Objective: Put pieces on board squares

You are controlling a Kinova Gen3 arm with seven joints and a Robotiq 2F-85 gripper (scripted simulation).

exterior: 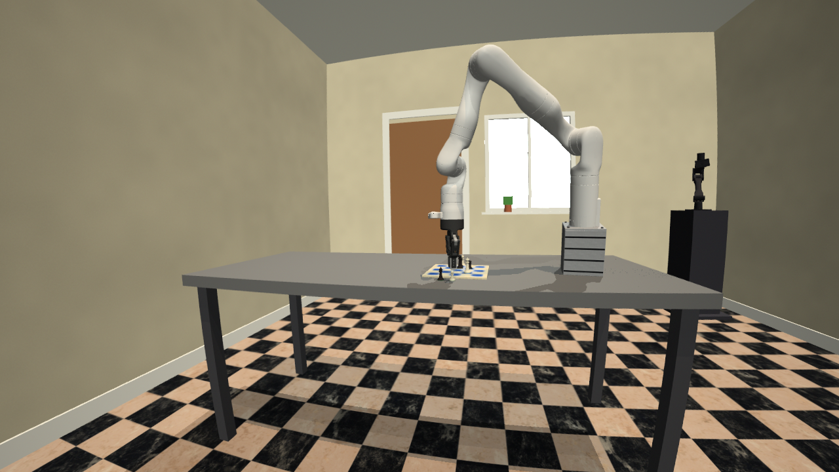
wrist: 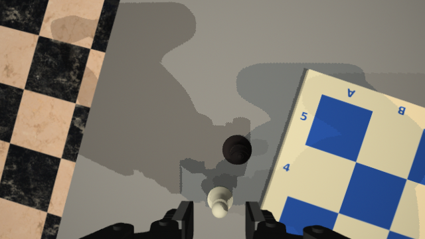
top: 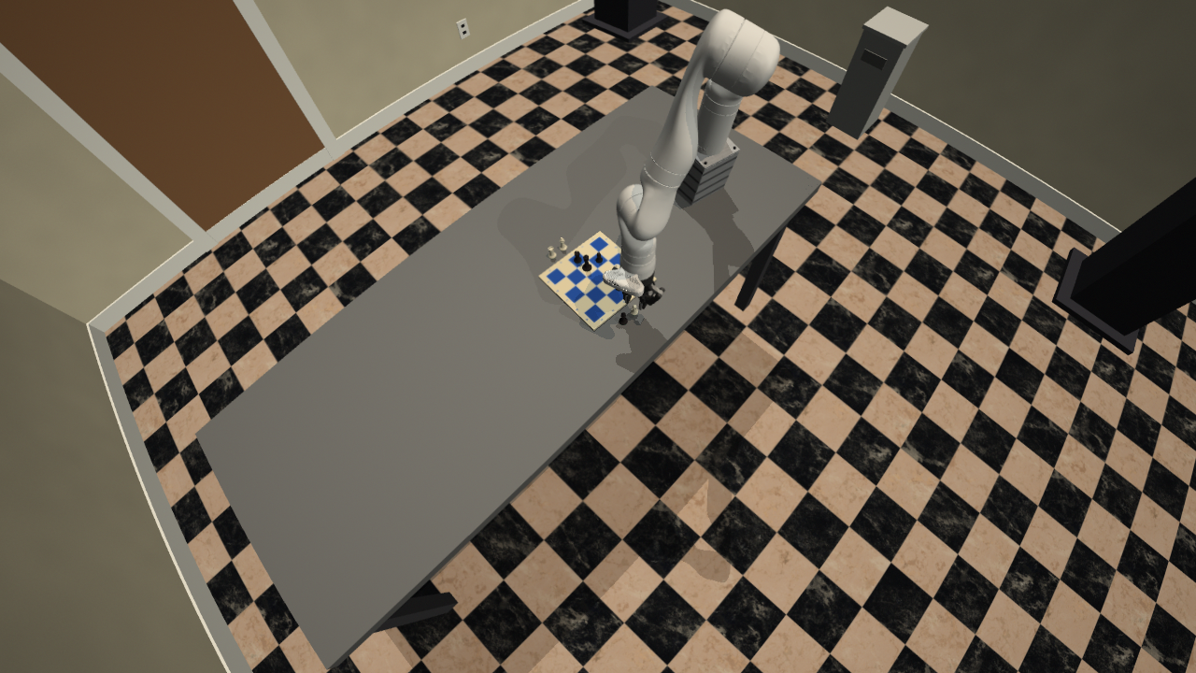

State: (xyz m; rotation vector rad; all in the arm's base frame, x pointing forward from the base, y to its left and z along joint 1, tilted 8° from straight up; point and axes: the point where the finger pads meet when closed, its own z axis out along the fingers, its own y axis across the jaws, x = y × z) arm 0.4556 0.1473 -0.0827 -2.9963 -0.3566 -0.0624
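The white pawn lies 4 cm below my hand. The rest, counted from my hand: chessboard: 14 cm to the right, 5 cm below, 1 cm behind; then tall white piece: 10 cm to the right, 5 cm behind, 3 cm below; then black bishop: 4 cm below, 4 cm ahead.
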